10 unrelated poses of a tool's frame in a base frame.
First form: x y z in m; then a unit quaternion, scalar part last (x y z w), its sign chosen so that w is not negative.
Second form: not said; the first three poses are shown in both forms.
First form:
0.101, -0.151, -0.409, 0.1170, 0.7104, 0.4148, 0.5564
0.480, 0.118, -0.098, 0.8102, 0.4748, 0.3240, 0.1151
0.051, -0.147, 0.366, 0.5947, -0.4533, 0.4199, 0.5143
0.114, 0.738, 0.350, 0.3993, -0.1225, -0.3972, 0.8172
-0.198, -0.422, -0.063, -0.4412, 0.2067, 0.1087, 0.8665
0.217, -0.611, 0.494, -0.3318, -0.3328, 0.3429, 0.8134
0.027, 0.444, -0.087, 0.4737, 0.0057, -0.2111, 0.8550
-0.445, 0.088, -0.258, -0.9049, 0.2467, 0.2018, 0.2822
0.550, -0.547, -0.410, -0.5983, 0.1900, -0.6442, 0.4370
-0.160, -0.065, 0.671, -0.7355, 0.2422, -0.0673, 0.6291
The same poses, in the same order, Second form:
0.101, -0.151, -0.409, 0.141, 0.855, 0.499, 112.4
0.480, 0.118, -0.098, 0.816, 0.478, 0.326, 166.8
0.051, -0.147, 0.366, 0.693, -0.529, 0.490, 118.1
0.114, 0.738, 0.350, 0.693, -0.213, -0.689, 70.4
-0.198, -0.422, -0.063, -0.884, 0.414, 0.218, 59.9
0.217, -0.611, 0.494, -0.570, -0.572, 0.589, 71.1
0.027, 0.444, -0.087, 0.913, 0.011, -0.407, 62.5
-0.445, 0.088, -0.258, -0.943, 0.257, 0.210, 147.2
0.550, -0.547, -0.410, -0.665, 0.211, -0.716, 128.2
-0.160, -0.065, 0.671, -0.946, 0.312, -0.087, 102.0

